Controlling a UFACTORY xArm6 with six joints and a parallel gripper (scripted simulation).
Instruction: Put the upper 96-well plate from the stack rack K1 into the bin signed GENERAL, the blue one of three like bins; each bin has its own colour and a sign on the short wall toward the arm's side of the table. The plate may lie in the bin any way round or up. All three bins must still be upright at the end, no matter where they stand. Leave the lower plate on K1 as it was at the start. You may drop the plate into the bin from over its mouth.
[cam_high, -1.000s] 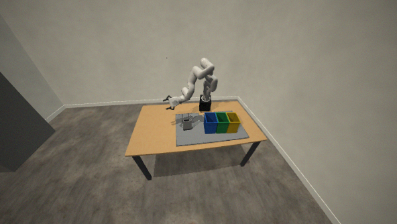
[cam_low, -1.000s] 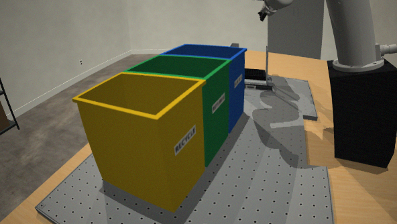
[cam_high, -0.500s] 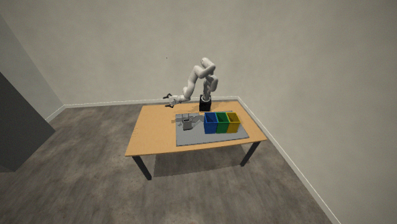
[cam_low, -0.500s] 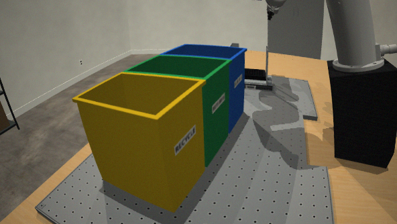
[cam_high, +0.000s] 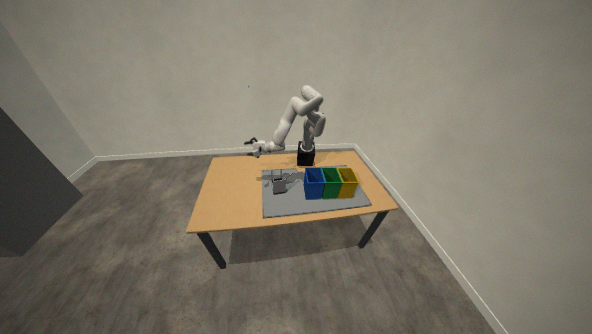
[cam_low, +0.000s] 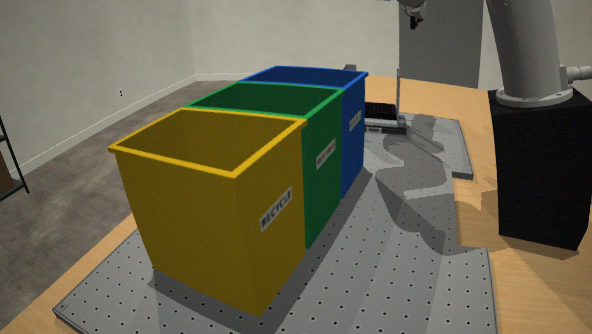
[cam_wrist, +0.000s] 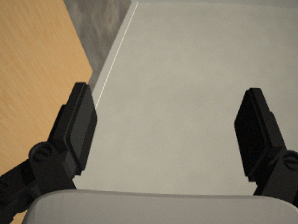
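My hand is 28 cm above the black 96-well plate, 23 cm to the right of it and 10 cm short of it. From my hand the other things lie so: blue bin 50 cm to the left, 23 cm below, 15 cm ahead; pale plate 29 cm below, 23 cm to the left, 10 cm ahead; green bin 63 cm to the left, 23 cm below, 15 cm ahead.
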